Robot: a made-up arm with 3 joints. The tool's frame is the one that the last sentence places.
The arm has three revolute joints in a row. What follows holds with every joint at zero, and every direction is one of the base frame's. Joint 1 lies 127.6 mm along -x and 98.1 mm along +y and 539.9 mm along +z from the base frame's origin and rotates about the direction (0.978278, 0.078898, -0.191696), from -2.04 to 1.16 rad. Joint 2 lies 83.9 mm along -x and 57.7 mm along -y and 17.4 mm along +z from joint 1 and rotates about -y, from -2.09 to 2.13 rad. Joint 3 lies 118.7 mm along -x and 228.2 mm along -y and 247.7 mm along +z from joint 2 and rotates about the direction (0.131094, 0.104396, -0.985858), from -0.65 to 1.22 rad. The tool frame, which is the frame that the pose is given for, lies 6.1 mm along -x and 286.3 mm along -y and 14.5 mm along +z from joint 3; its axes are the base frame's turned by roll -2.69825, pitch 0.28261 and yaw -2.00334 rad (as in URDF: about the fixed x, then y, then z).
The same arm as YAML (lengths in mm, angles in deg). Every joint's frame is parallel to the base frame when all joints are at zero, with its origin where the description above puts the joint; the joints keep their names.
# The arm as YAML. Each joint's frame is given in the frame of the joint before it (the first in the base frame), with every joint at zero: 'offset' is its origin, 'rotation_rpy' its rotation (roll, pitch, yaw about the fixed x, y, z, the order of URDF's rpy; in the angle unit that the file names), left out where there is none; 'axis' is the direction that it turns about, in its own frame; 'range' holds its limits. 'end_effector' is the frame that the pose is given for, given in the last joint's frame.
length_unit: mm
angle_unit: deg
chain:
  - id: joint 1
    offset: [-127.6, 98.1, 539.9]
    axis: [0.978278, 0.078898, -0.191696]
    range: [-116.88, 66.46]
  - id: joint 2
    offset: [-83.9, -57.7, 17.4]
    axis: [0.0, -1.0, 0.0]
    range: [-119.75, 122.04]
  - id: joint 3
    offset: [-118.7, -228.2, 247.7]
    axis: [0.131094, 0.104396, -0.985858]
    range: [-37.24, 69.9]
end_effector:
  offset: [-6.1, -286.3, 14.5]
  rotation_rpy: [-154.6, 16.19, -114.78]

